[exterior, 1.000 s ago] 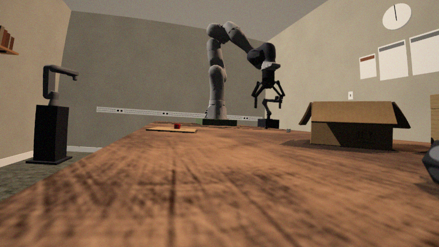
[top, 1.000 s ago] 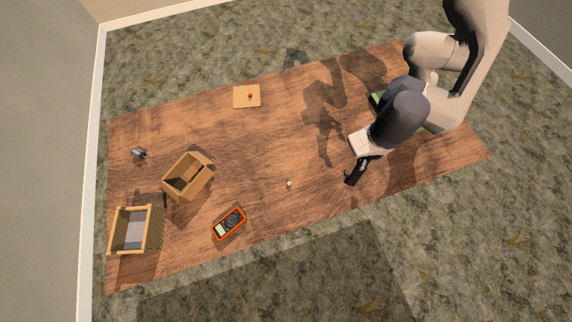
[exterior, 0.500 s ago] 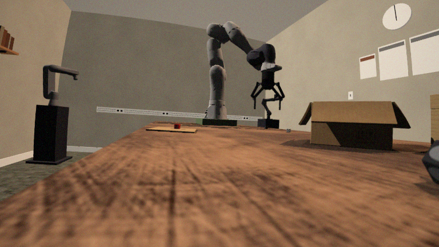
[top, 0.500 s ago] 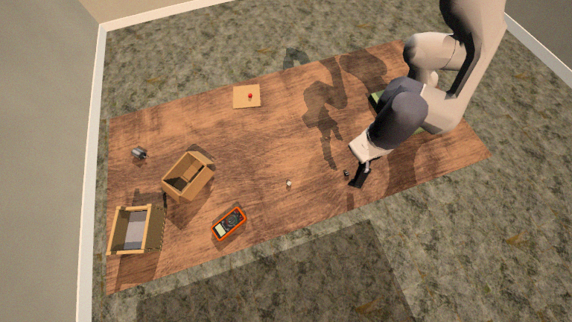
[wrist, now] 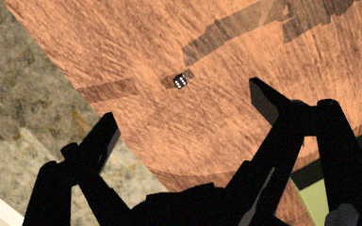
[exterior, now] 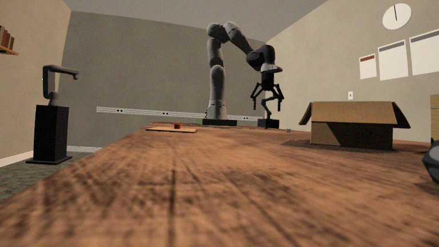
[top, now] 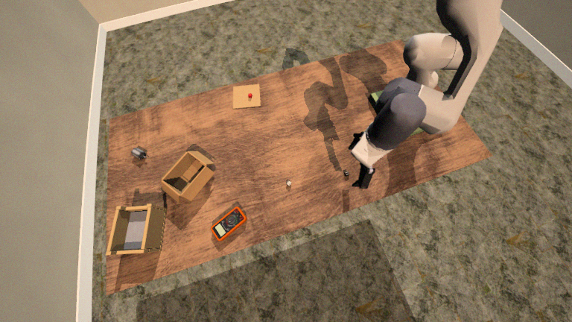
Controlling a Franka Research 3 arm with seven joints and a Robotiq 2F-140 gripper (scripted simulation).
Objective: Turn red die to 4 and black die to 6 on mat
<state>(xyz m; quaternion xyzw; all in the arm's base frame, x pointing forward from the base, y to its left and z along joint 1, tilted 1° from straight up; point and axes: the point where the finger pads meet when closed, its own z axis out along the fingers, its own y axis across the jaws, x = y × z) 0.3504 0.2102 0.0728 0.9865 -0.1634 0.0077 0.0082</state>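
Now: hand 110 mm above the black die. Round my hand: red die 300 mm ahead, 530 mm to the right, 110 mm below; then white die 250 mm ahead, 40 mm to the right, 110 mm below; then orange multimeter 520 mm ahead, 50 mm to the left, 100 mm below.
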